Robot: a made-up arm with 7 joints. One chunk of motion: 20 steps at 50 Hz.
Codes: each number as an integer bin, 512 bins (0 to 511) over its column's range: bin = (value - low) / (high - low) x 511, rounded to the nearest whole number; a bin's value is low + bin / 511 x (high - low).
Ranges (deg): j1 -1..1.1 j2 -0.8..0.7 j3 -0.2..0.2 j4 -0.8..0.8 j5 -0.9..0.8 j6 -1..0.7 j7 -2.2..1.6
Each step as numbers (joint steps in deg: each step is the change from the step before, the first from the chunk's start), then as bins.
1 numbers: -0.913 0.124 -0.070 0.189 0.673 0.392 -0.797
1 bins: 21 315 166 316 473 418 189
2 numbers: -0.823 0.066 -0.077 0.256 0.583 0.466 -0.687
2 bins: 43 295 157 337 446 441 203
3 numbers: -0.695 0.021 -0.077 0.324 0.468 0.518 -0.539
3 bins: 74 280 157 359 411 456 223
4 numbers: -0.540 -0.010 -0.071 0.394 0.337 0.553 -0.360
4 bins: 112 269 165 381 372 467 247
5 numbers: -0.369 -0.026 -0.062 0.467 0.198 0.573 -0.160
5 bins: 154 264 176 405 330 473 274
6 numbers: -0.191 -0.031 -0.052 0.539 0.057 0.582 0.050
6 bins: 197 262 189 428 288 476 303
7 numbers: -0.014 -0.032 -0.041 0.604 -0.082 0.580 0.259
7 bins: 240 262 203 448 246 475 331
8 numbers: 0.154 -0.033 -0.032 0.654 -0.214 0.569 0.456
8 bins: 281 261 215 464 206 472 357
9 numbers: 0.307 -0.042 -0.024 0.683 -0.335 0.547 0.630
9 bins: 318 258 225 474 170 465 381
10 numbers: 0.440 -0.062 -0.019 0.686 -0.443 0.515 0.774
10 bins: 350 251 231 475 137 455 400
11 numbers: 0.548 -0.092 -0.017 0.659 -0.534 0.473 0.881
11 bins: 377 241 234 466 110 443 414
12 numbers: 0.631 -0.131 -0.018 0.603 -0.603 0.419 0.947
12 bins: 397 228 233 448 89 427 423
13 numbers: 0.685 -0.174 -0.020 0.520 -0.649 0.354 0.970
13 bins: 410 213 230 422 75 407 426
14 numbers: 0.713 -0.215 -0.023 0.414 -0.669 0.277 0.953
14 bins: 417 199 226 388 69 384 424
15 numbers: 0.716 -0.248 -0.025 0.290 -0.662 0.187 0.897
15 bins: 418 188 224 348 72 357 416
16 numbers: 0.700 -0.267 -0.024 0.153 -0.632 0.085 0.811
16 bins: 414 182 225 304 81 326 405
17 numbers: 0.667 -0.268 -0.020 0.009 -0.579 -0.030 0.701
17 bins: 406 181 230 258 96 292 390
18 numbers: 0.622 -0.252 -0.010 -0.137 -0.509 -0.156 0.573
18 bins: 395 187 243 212 118 254 373
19 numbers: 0.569 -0.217 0.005 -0.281 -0.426 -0.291 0.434
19 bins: 382 199 262 166 142 213 354
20 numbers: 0.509 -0.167 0.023 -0.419 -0.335 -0.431 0.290
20 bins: 367 216 285 122 170 171 335
